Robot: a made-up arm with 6 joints.
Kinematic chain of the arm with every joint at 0, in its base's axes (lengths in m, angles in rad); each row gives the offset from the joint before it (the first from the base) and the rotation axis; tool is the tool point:
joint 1: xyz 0 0 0.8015 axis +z
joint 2: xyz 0.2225 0 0 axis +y
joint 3: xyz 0 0 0.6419 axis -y
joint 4: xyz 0 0 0.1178 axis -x
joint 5: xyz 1.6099 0 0 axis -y
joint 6: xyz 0.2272 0 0 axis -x
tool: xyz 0 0 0
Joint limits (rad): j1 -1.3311..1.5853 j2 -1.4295..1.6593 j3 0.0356..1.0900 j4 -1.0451..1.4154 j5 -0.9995..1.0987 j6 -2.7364..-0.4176
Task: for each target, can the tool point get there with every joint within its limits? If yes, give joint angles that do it. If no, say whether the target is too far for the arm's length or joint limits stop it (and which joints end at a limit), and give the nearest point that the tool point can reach.
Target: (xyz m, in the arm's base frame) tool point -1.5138 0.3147 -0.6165
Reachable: no: joint limits stop it (at a limit: joint 1, joint 2, joint 3, joint 4, joint 5) | nearest point -0.1768 0.7896 -0.9867 | short by 1.466 m
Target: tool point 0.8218 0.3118 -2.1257
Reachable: no: too far | nearest point 0.8336 0.3163 -1.0963 | short by 1.029 m
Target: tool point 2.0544 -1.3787 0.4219
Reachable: yes | joints -0.5743 1.1616 0.8124 0.2773 -0.7297 -0.6991
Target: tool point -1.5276 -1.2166 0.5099
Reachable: no: joint limits stop it (at a limit: joint 2, joint 3, joint 5) | nearest point -1.5581 -1.2409 1.6301 | short by 1.121 m
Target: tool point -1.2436 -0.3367 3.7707
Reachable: no: too far | nearest point -0.8557 -0.2317 2.9809 | short by 0.886 m
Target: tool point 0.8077 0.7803 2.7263
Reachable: yes | joints 0.7140 -0.4163 0.4590 -0.3846 -0.7928 -1.2255
